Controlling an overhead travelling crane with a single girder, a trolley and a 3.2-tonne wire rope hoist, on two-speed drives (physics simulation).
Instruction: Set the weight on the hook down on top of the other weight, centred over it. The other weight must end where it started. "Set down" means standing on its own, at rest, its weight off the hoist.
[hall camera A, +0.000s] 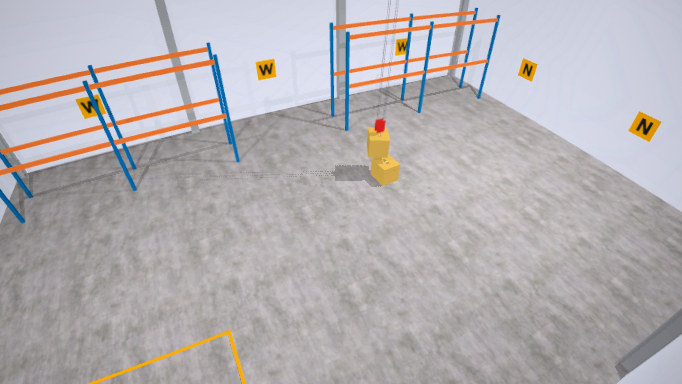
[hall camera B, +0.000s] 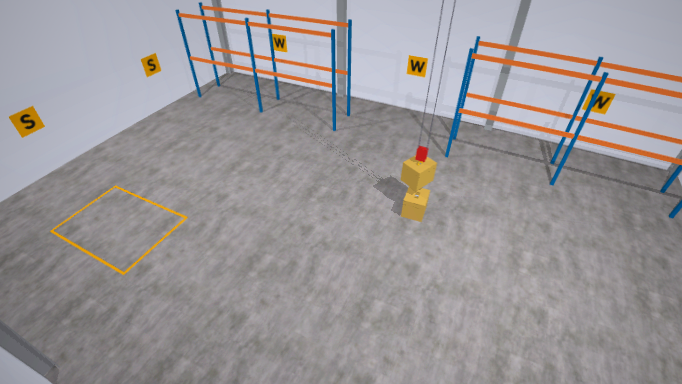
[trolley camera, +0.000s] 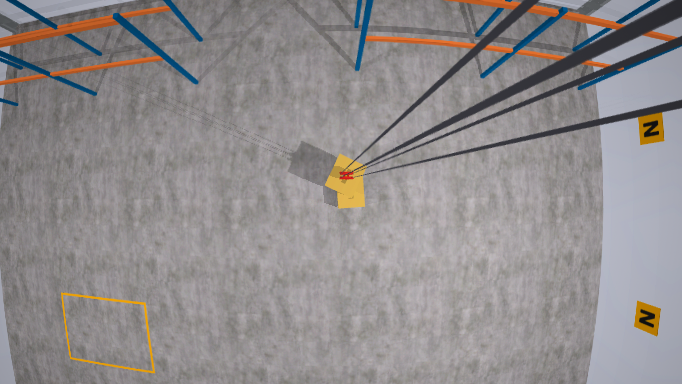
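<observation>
The red hook block (hall camera A: 380, 125) (hall camera B: 422, 153) (trolley camera: 346, 175) hangs on its ropes and carries a yellow weight (hall camera A: 378, 145) (hall camera B: 419, 174) (trolley camera: 350, 186). This weight hangs level, above the other yellow weight (hall camera A: 385, 172) (hall camera B: 415, 207) (trolley camera: 351, 202), which stands on the floor. The two are not centred: in the trolley camera the lower weight sticks out below and at the lower right of the hanging one. In hall camera A the hanging weight is a little to the left. The two are turned differently. The lower weight's top fitting shows in both hall cameras; the gap is hard to judge.
Blue and orange racks stand along the W wall, one at the left (hall camera A: 112, 131) and one at the right (hall camera A: 347, 82) in hall camera A. A yellow outlined rectangle (hall camera A: 160, 357) (hall camera B: 155, 202) (trolley camera: 103, 298) is marked on the floor, away from the weights.
</observation>
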